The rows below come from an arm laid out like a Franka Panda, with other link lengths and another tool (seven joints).
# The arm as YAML. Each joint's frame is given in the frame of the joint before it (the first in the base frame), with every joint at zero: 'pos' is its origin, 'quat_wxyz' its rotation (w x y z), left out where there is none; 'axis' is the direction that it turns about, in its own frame. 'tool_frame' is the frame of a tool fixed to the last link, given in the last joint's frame.
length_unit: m
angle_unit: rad
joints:
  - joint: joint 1
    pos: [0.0, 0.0, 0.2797]
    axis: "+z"
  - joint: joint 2
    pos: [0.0, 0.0, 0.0]
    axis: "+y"
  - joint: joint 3
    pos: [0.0, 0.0, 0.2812]
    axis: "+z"
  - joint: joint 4
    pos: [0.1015, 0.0, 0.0]
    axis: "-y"
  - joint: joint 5
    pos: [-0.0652, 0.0, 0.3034]
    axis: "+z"
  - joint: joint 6
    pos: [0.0, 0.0, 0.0]
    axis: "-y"
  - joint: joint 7
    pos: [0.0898, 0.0, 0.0]
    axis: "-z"
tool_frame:
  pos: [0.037, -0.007, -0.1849]
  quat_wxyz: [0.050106, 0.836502, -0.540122, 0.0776]
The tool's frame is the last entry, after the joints.
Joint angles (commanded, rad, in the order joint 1, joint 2, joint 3, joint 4, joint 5, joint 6, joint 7), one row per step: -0.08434 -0.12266 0.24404 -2.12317 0.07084 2.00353 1.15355; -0.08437 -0.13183 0.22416 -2.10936 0.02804 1.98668 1.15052; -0.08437 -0.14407 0.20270 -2.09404 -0.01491 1.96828 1.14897; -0.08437 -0.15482 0.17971 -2.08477 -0.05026 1.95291 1.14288; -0.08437 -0.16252 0.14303 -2.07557 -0.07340 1.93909 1.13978; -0.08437 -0.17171 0.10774 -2.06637 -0.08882 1.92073 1.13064; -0.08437 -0.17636 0.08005 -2.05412 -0.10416 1.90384 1.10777; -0.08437 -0.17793 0.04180 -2.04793 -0.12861 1.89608 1.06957; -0.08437 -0.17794 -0.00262 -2.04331 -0.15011 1.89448 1.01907; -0.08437 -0.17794 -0.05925 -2.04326 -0.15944 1.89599 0.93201; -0.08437 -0.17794 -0.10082 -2.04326 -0.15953 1.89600 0.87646; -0.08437 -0.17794 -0.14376 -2.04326 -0.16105 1.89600 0.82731; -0.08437 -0.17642 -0.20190 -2.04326 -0.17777 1.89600 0.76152; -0.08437 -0.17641 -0.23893 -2.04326 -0.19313 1.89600 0.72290; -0.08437 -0.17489 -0.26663 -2.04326 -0.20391 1.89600 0.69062
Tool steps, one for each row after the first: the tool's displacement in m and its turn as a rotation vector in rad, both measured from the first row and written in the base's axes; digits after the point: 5 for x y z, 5 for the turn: 0.00216 -0.01432 0.00966 -0.03707 -0.01158 0.00146; 0.00368 -0.02965 0.02148 -0.07492 -0.02538 -0.00170; 0.00378 -0.04504 0.03038 -0.10622 -0.03296 -0.00604; 0.00316 -0.06550 0.03759 -0.12390 -0.03642 -0.03205; 0.00075 -0.08437 0.04461 -0.13490 -0.03542 -0.05408; -0.00031 -0.09948 0.05084 -0.14634 -0.03375 -0.05515; -0.00133 -0.12062 0.05442 -0.16425 -0.03009 -0.04784; -0.00250 -0.14405 0.05693 -0.17818 -0.02688 -0.03490; -0.00534 -0.17091 0.05679 -0.17833 -0.01877 -0.00066; -0.00888 -0.18964 0.05602 -0.17156 -0.01287 0.01399; -0.01367 -0.20908 0.05516 -0.16561 -0.00730 0.02136; -0.02168 -0.23699 0.05372 -0.17042 0.00497 0.03533; -0.02800 -0.25513 0.05331 -0.17739 0.01358 0.04239; -0.03293 -0.26839 0.05219 -0.18143 0.02197 0.05101
